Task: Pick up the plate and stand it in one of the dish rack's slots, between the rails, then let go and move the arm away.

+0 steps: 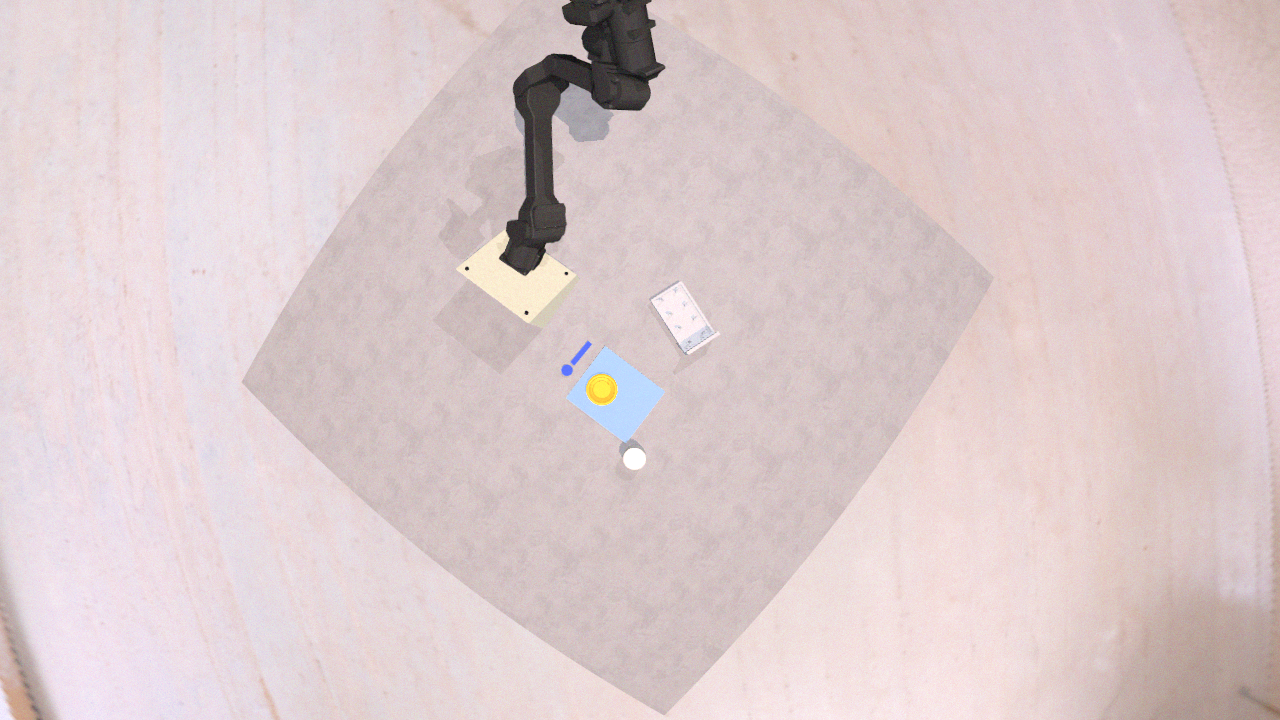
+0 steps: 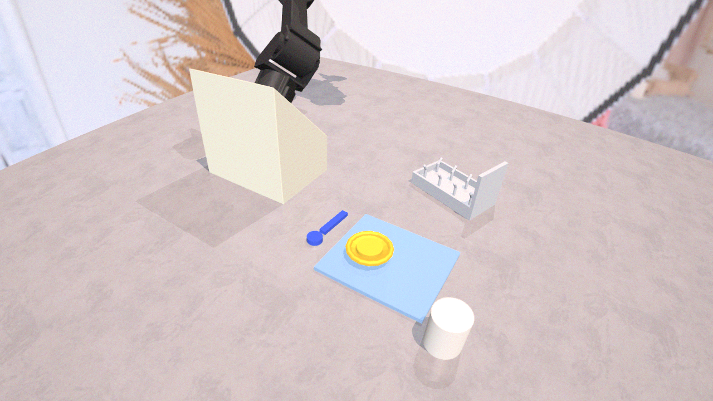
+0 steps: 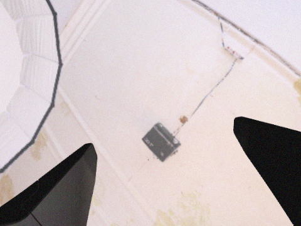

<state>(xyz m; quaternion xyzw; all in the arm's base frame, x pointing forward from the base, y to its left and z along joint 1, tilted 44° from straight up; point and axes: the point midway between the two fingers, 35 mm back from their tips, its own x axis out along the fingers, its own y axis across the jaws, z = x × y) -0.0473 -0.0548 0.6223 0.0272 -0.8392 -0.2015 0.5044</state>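
Now: gripper tip 310 mm short of the yellow plate, 530 mm to the left of it and 600 mm above it. The rest, counted from my gripper tip: light blue mat 340 mm ahead, 530 mm to the right, 610 mm below; then dish rack 370 mm ahead, 330 mm to the right, 590 mm below; then blue spoon 230 mm ahead, 520 mm to the right, 610 mm below.
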